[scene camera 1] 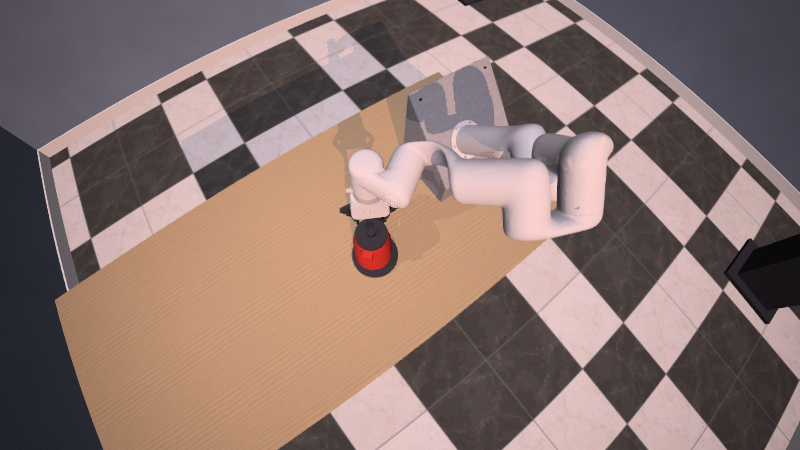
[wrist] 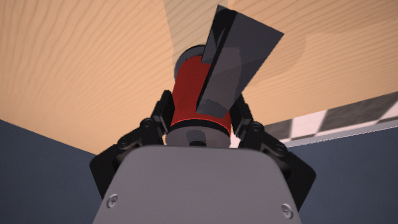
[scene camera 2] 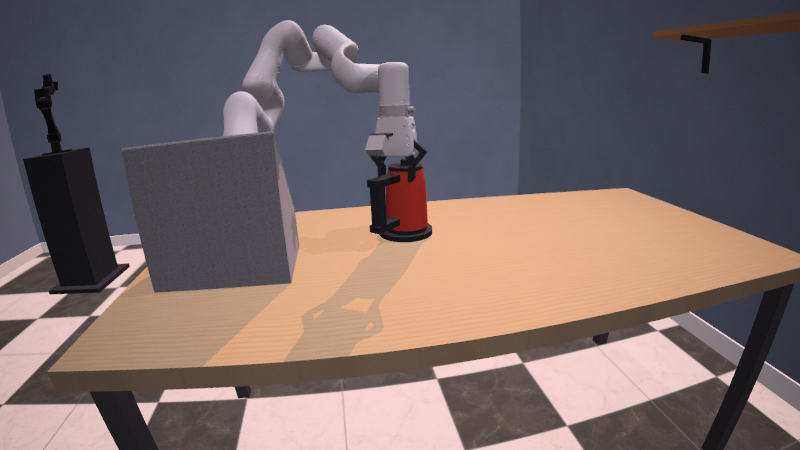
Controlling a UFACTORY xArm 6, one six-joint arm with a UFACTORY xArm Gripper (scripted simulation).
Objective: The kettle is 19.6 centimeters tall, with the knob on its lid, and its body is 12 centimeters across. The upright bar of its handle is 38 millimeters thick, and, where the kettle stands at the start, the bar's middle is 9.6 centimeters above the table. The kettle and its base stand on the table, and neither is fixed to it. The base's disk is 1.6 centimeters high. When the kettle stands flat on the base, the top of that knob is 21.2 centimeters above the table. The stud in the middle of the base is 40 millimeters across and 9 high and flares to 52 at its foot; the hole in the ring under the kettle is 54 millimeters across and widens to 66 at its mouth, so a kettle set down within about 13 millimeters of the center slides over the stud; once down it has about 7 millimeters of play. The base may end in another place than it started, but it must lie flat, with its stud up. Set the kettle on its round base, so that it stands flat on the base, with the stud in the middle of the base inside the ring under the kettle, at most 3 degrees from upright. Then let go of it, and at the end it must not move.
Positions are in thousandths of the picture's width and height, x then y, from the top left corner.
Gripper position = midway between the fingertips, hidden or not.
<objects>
gripper: scene camera 1 464,488; wrist 509,449; scene camera 2 496,401
</objects>
